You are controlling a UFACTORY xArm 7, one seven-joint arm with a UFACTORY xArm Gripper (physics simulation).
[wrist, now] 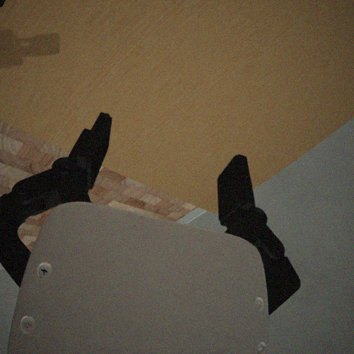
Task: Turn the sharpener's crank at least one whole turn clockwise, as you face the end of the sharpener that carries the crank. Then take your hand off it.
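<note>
My gripper (170, 148) is open, its two black fingers wide apart with no object between them. The fingertips stand over a plain yellow-brown surface. The sharpener and its crank do not show clearly in the wrist view; a tiny black bit of something shows at the very top left corner, too little to tell what it is. The grey gripper housing hides the lower middle of the view.
The yellow-brown surface (200, 75) fills the upper part. A strip of wood-block pattern (145, 197) runs along its lower left side, with a pale edge piece (192, 215) at its end. A grey area (320, 210) lies at the right. A blocky shadow (37, 45) falls at the upper left.
</note>
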